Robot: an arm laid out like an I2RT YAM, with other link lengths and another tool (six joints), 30 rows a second.
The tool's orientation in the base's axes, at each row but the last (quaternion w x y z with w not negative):
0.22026 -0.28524 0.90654 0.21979
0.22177 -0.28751 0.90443 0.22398
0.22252 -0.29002 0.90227 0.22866
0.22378 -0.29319 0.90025 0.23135
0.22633 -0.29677 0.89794 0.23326
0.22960 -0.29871 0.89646 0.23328
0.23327 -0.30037 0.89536 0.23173
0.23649 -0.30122 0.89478 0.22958
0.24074 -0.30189 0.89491 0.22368
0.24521 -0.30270 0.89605 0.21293
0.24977 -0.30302 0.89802 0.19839
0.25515 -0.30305 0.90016 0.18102
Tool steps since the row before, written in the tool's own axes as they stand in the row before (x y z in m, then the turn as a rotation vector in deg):
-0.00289 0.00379 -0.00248 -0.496 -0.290 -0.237
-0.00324 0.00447 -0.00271 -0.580 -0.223 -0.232
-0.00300 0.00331 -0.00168 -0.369 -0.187 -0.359
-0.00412 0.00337 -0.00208 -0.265 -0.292 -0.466
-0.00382 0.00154 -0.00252 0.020 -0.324 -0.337
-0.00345 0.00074 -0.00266 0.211 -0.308 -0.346
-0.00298 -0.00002 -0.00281 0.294 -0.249 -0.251
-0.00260 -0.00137 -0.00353 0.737 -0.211 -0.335
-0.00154 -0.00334 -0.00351 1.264 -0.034 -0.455
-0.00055 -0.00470 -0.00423 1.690 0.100 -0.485
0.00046 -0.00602 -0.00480 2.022 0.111 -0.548
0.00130 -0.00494 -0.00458 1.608 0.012 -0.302
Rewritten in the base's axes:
-0.00087 0.00272 0.00455 0.480 -0.131 0.372
-0.00112 0.00320 0.00513 0.502 -0.043 0.431
-0.00032 0.00276 0.00388 0.291 -0.175 0.430
0.00032 0.00304 0.00483 0.253 -0.353 0.429
0.00110 0.00134 0.00451 0.102 -0.427 0.163
0.00127 0.00053 0.00420 -0.047 -0.502 0.069
0.00135 -0.00029 0.00386 -0.118 -0.443 -0.035
0.00172 -0.00181 0.00386 -0.480 -0.653 -0.208
0.00221 -0.00365 0.00277 -1.000 -0.820 -0.367
0.00211 -0.00541 0.00255 -1.392 -0.925 -0.554
0.00198 -0.00708 0.00233 -1.650 -1.096 -0.691
0.00066 -0.00650 0.00210 -1.217 -0.865 -0.670

